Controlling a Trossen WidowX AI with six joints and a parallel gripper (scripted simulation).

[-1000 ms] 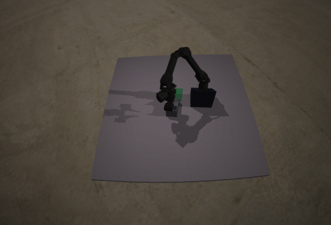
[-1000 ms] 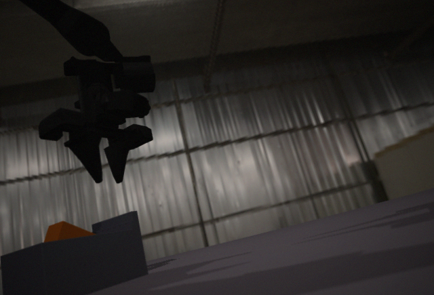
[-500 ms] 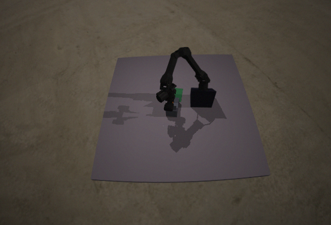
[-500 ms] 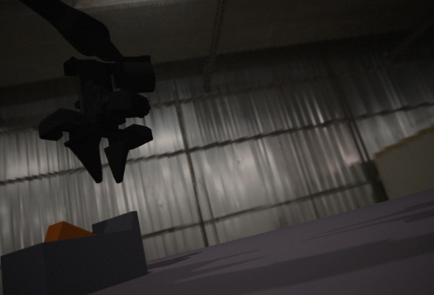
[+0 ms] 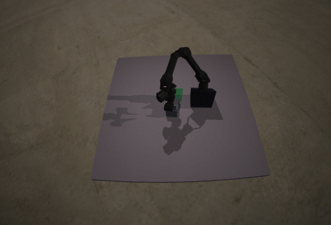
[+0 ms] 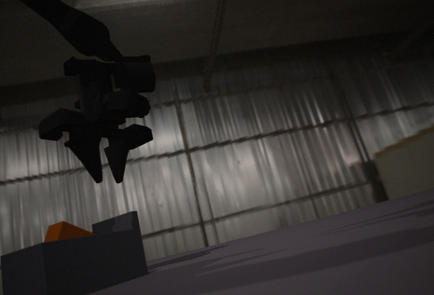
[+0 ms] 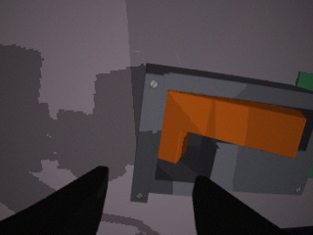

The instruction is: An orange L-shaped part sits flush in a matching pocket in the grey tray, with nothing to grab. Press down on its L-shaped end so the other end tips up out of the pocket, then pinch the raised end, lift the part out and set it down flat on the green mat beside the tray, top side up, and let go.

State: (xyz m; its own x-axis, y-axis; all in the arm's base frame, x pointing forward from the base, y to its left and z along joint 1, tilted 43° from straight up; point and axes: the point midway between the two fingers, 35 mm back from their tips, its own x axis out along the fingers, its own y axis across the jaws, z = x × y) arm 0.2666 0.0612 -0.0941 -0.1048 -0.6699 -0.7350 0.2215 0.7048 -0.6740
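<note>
Right now my gripper tip is 100 mm above the orange L-shaped part, 40 mm to the left of it and 20 mm past it. From my gripper tip the other things lie so: green mat (220 mm to the right, 160 mm below, 60 mm behind).
</note>
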